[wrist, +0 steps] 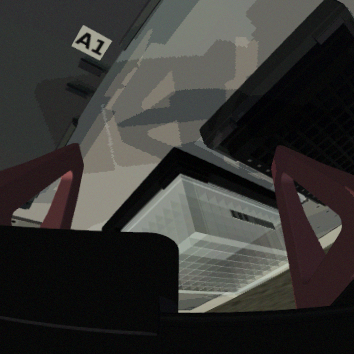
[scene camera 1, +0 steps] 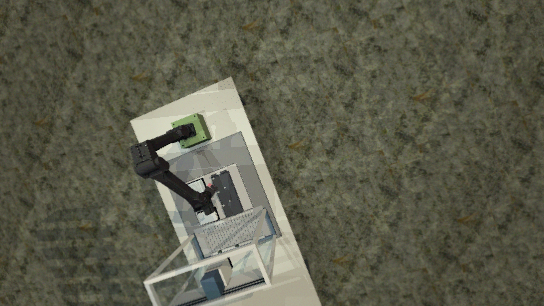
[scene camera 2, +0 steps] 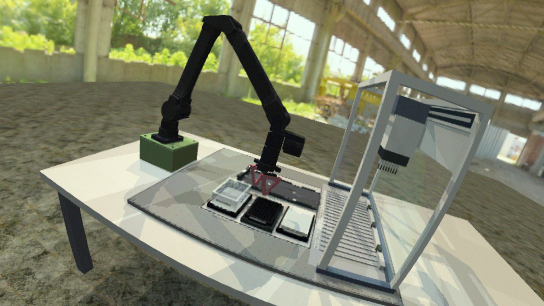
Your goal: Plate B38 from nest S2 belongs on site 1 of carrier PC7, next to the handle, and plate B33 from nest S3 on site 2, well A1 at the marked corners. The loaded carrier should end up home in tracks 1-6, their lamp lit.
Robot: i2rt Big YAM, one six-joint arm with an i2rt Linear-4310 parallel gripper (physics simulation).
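Where they show: gripper, fingertip midpoint: (wrist: 176, 154) (scene camera 2: 259, 190); arm's base at its link origin: (scene camera 1: 186, 131) (scene camera 2: 167, 139).
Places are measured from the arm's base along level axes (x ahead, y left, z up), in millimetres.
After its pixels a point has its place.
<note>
My gripper (scene camera 1: 210, 186) {x 444, y -1, z -54 mm} (scene camera 2: 265, 188) {x 444, y -1, z -54 mm} (wrist: 176, 154) {x 444, y -1, z -54 mm} is open and empty, pointing down above the gap between the dark carrier and the nests. The dark carrier (scene camera 1: 227, 192) {x 481, y 118, z -73 mm} (scene camera 2: 300, 193) {x 570, y 128, z -73 mm} (wrist: 30, 35) {x 450, y 78, z -73 mm} lies behind the nest row, with no plate on it in scene camera 2. In the wrist view it shows an A1 label (wrist: 91, 43) {x 460, y 56, z -73 mm}. Three plates stand in a row of black nests: a clear lidded plate (scene camera 2: 231, 195) {x 402, y -128, z -33 mm} (wrist: 230, 250) {x 412, y -71, z -32 mm}, a black plate (scene camera 2: 263, 211) {x 504, y -101, z -60 mm} (wrist: 315, 95) {x 509, y -41, z -63 mm} in the middle, and a white plate (scene camera 2: 298, 221) {x 613, y -84, z -58 mm} (scene camera 1: 207, 216) {x 605, y -68, z -57 mm}. Nest numbers and plate labels are unreadable.
The slotted track deck (scene camera 1: 230, 232) {x 769, y 47, z -83 mm} (scene camera 2: 347, 225) {x 727, y -234, z 74 mm} lies beyond the white plate. A framed enclosure (scene camera 1: 200, 264) {x 691, y 70, z 396 mm} (scene camera 2: 350, 195) {x 707, y -234, z 142 mm} rises over it, with a blue-and-grey pipetting head (scene camera 1: 212, 284) {x 811, y 84, z 376 mm} (scene camera 2: 405, 135) inside. The arm stands on a green block (scene camera 1: 202, 130) {x 24, y 106, z -7 mm} (scene camera 2: 167, 153) {x 74, y -69, z -23 mm}. No lit lamp is discernible.
</note>
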